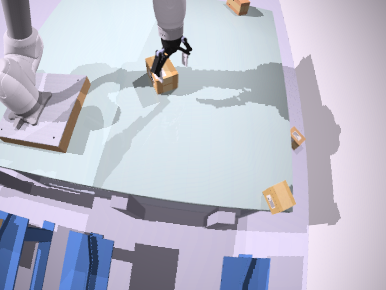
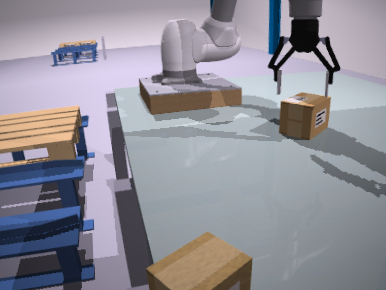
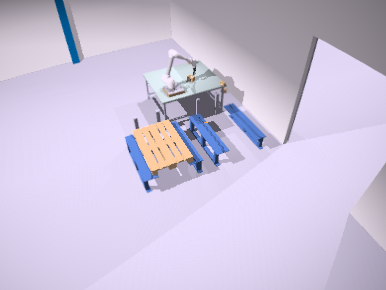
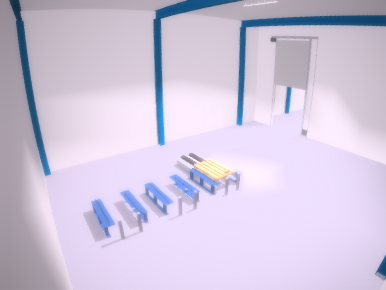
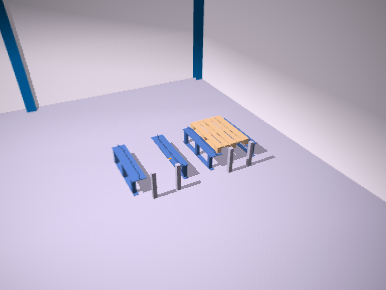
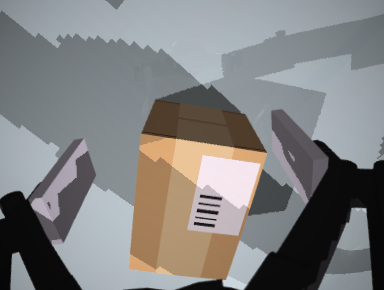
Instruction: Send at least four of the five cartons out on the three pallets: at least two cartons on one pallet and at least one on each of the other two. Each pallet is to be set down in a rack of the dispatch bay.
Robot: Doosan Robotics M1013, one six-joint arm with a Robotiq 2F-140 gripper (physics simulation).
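Places are measured from the arm's base along level axes (x left, y up, z ahead), in millimetres.
Where they show: gripper, fingertip midpoint: (image 1: 172,72) (image 2: 302,94) (image 3: 194,75) (image 6: 179,144); arm's base, link origin: (image 1: 30,106) (image 2: 179,80) (image 3: 172,89).
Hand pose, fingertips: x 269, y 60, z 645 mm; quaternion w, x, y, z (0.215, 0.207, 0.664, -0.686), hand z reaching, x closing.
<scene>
Each offset is from my fingertips to the centre of the thing. Level surfaces: height alone.
My gripper (image 1: 172,71) (image 2: 303,93) (image 6: 179,144) is open and points down just above a labelled carton {dy -86, dx +57, dz -71 mm} (image 1: 168,82) (image 2: 295,120) (image 6: 190,200) on the table, with one finger towards each side and neither seen touching it. Another carton {dy -98, dx -414, dz +536 mm} (image 1: 280,197) (image 2: 200,265) is at the table's near right corner, one carton {dy -87, dx +837, dz +237 mm} (image 1: 238,6) is at the back right, and a small one {dy -837, dx +312, dz +967 mm} (image 1: 297,136) is at the right edge. One pallet (image 3: 151,159) lies across a rack by the table, one (image 5: 220,132) in a store rack, and one (image 4: 212,170) at a dispatch bay rack. No carton is visible on them.
The robot's base plinth (image 1: 75,120) (image 2: 200,102) stands on the table {dy -138 mm} (image 1: 200,150) (image 2: 200,200). A pale vehicle with dark strips (image 4: 185,165) sticks out behind the dispatch pallet. Blue rack beams (image 3: 245,125) (image 4: 102,216) (image 5: 129,165) and grey posts (image 4: 121,230) (image 5: 154,185) stand on the floors.
</scene>
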